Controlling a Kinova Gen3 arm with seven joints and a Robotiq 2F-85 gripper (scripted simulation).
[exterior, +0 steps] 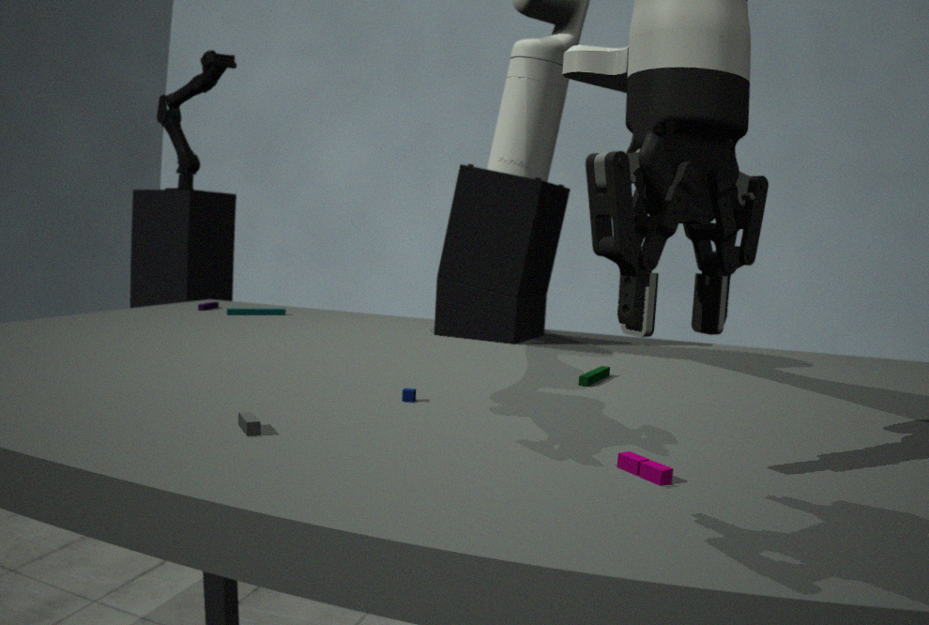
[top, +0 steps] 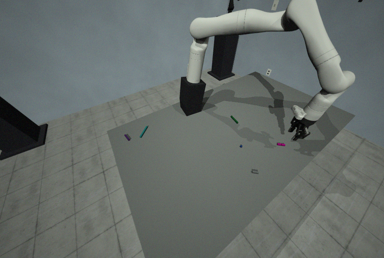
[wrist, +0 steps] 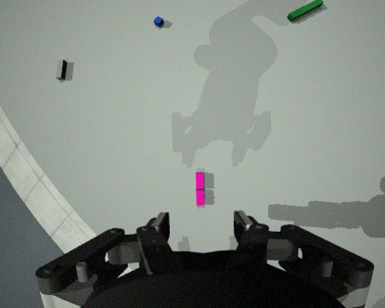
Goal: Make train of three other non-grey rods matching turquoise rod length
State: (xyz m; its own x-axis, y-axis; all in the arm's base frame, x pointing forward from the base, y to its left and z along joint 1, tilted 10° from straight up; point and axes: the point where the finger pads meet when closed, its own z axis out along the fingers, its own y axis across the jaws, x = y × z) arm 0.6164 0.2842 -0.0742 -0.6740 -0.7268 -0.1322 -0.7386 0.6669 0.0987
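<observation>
The purple rod is 810 mm to the right of my hand, 590 mm behind it and 100 mm below it. From my hand the other things lie so: small blue rod (230 mm to the right, 130 mm behind, 100 mm below); then grey rod (290 mm to the right, 100 mm below, 20 mm ahead); then green rod (330 mm behind, 100 mm below, 90 mm to the right).
</observation>
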